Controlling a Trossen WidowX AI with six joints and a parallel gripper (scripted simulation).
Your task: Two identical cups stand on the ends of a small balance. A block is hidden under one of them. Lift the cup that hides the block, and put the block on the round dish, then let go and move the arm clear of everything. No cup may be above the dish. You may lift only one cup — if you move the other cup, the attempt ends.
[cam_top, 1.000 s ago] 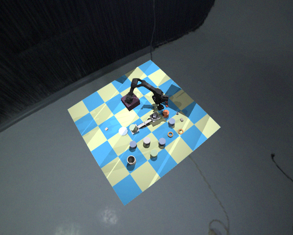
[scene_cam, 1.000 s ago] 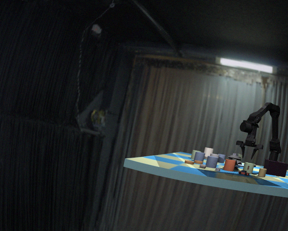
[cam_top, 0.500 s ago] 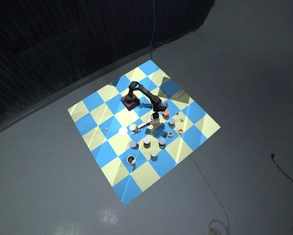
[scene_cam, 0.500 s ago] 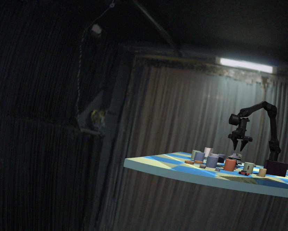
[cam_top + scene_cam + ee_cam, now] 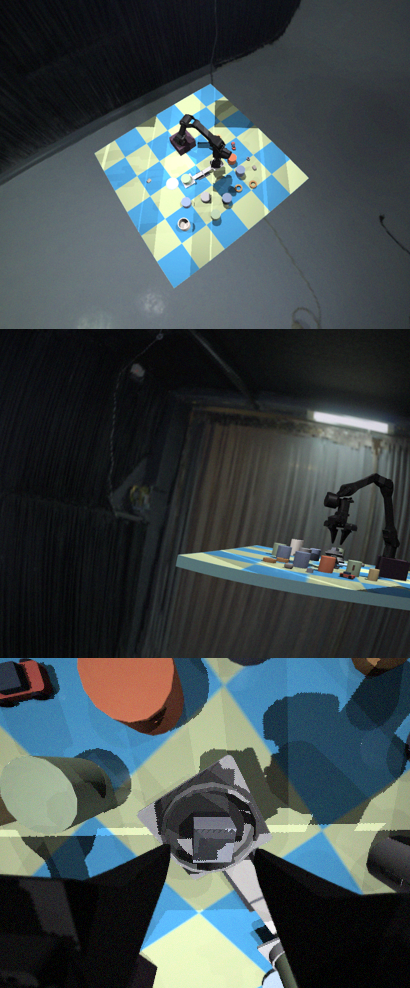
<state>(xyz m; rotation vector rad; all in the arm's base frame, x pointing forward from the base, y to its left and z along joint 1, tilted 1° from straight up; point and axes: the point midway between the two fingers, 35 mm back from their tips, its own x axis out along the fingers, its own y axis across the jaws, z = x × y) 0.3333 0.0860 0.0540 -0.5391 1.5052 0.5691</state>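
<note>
My gripper tip is 14 cm past the white round dish, 35 cm to the left of it and 12 cm above it. From my gripper tip the other things lie so: red-brown cylinder: 4 cm ahead, 11 cm to the left, 8 cm below; cup: 18 cm ahead, 49 cm to the right, 8 cm below.
</note>
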